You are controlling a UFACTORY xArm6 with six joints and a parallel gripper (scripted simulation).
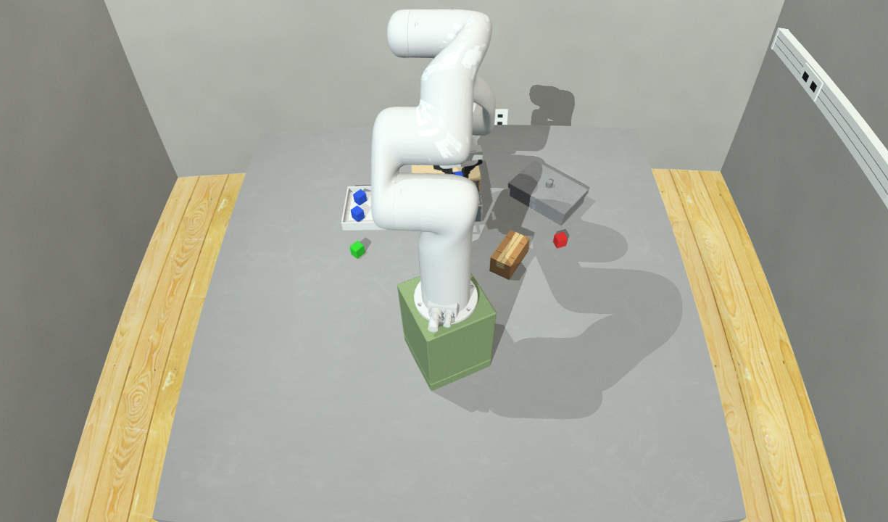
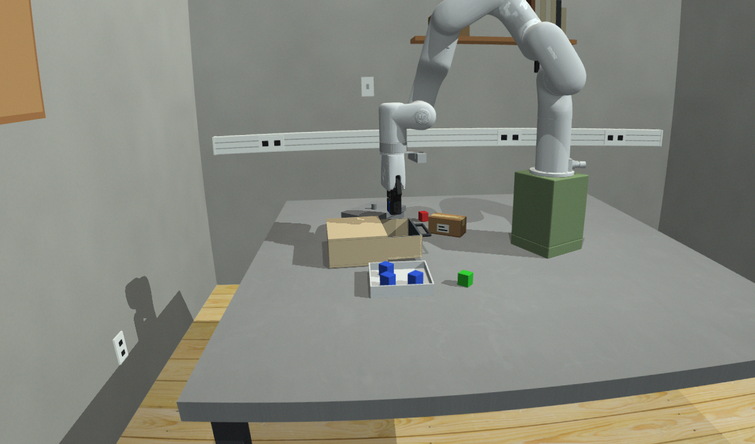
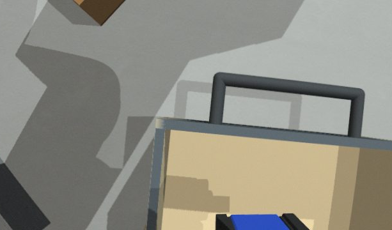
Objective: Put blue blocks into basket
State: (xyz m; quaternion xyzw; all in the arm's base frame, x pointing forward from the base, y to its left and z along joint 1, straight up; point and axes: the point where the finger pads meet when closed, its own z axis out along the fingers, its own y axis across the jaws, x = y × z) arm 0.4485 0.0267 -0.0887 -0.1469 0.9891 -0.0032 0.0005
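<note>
My hand is 240 mm to the right of the white basket, 120 mm above it and 20 mm past it. From my hand the other things lie so: light wooden cabinet (90 mm below, 50 mm ahead, 40 mm to the left); then brown cardboard box (160 mm behind, 150 mm to the right, 90 mm below); then grey metal lid (250 mm to the right, 80 mm below, 80 mm ahead).
</note>
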